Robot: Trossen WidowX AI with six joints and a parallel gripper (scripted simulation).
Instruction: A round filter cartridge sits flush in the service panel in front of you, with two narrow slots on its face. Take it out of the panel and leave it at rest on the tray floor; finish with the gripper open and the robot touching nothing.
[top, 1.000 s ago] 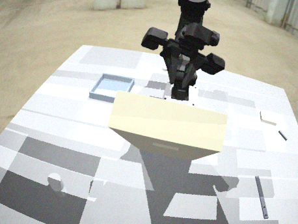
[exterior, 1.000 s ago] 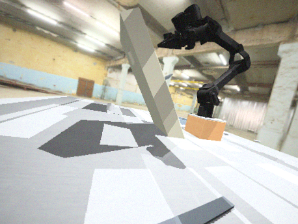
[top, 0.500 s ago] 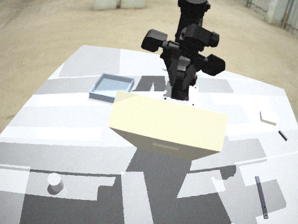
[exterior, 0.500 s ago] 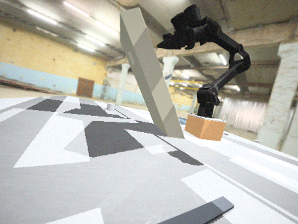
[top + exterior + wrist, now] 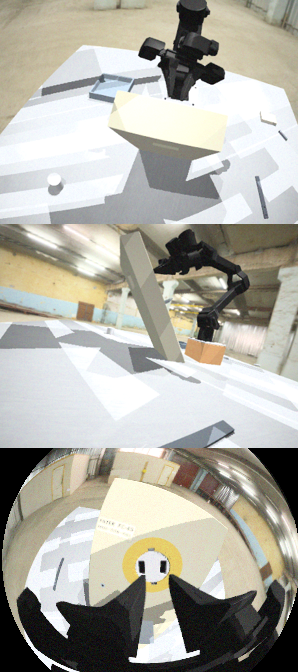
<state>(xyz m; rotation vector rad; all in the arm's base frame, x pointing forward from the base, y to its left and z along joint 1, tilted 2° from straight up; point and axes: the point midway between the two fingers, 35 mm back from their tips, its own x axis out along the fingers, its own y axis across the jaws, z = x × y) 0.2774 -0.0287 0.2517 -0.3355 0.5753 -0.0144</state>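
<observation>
Now: gripper tip 40 mm short of the round filter cartridge and 30 mm above it. Also, from my gripper tip: blue-grey tray 400 mm behind, 300 mm below, 240 mm to the right; then short dark bar 550 mm to the left, 310 mm below, 270 mm behind; then cream block 490 mm to the left, 370 mm behind, 310 mm below.
</observation>
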